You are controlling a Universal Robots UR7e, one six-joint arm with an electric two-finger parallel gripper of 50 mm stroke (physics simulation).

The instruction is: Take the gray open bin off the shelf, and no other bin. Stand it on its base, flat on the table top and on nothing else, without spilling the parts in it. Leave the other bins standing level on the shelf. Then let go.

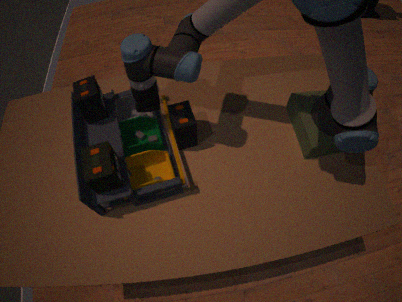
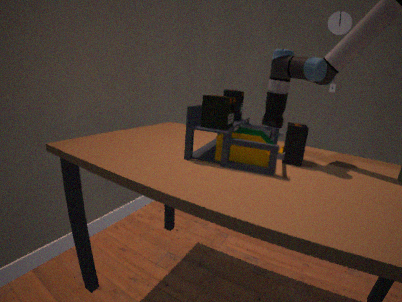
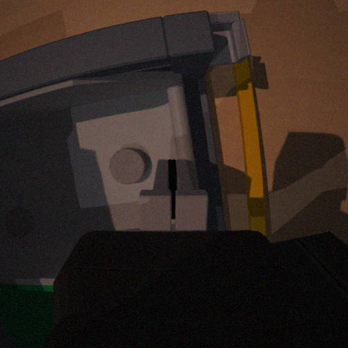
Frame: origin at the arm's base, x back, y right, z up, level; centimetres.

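Seen in the pictures: gripper, fingertip midpoint: (image 1: pixel 150 109) (image 2: pixel 270 139); arm's base, origin of the base link: (image 1: pixel 331 117).
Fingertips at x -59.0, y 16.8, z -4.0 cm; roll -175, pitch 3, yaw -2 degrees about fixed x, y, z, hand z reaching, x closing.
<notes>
Pixels of each thing's top centre, then the offset from my fingertips to it.
- gray open bin, middle of its top: (image 1: pixel 127 106) (image 2: pixel 254 127) dx -7.2, dy -0.1, dz +3.9 cm
- green bin, middle of its top: (image 1: pixel 131 132) (image 2: pixel 251 131) dx -6.0, dy -10.2, dz +3.9 cm
- yellow bin, middle of its top: (image 1: pixel 141 168) (image 2: pixel 247 137) dx -3.8, dy -23.0, dz +3.9 cm
- black box, middle of its top: (image 1: pixel 181 113) (image 2: pixel 297 124) dx +10.1, dy -10.3, dz +9.0 cm
The gray open bin (image 1: pixel 124 103) (image 3: pixel 92 135) stands in the front row of the shelf (image 1: pixel 78 150) (image 2: pixel 189 142) (image 3: pixel 115 46), at the far end. A round gray part (image 3: pixel 126 165) lies in it. My gripper (image 1: pixel 148 112) (image 2: pixel 272 126) (image 3: pixel 171 177) is shut and empty, its fingertips together over the bin, near its front wall. How deep the tips reach is hard to tell. The green bin (image 1: pixel 134 127) (image 3: pixel 27 312), with pale parts, and the yellow bin (image 1: pixel 145 169) (image 2: pixel 248 153) stand beside it on the shelf.
Two black boxes with orange marks (image 1: pixel 88 102) (image 1: pixel 101 167) stand on the shelf's upper level. Another black box (image 1: pixel 184 127) (image 2: pixel 296 144) stands on the table before the shelf. A yellow bar (image 1: pixel 173 142) (image 3: pixel 254 150) runs along the shelf's front. A green block (image 1: pixel 301 127) lies near the robot's base.
</notes>
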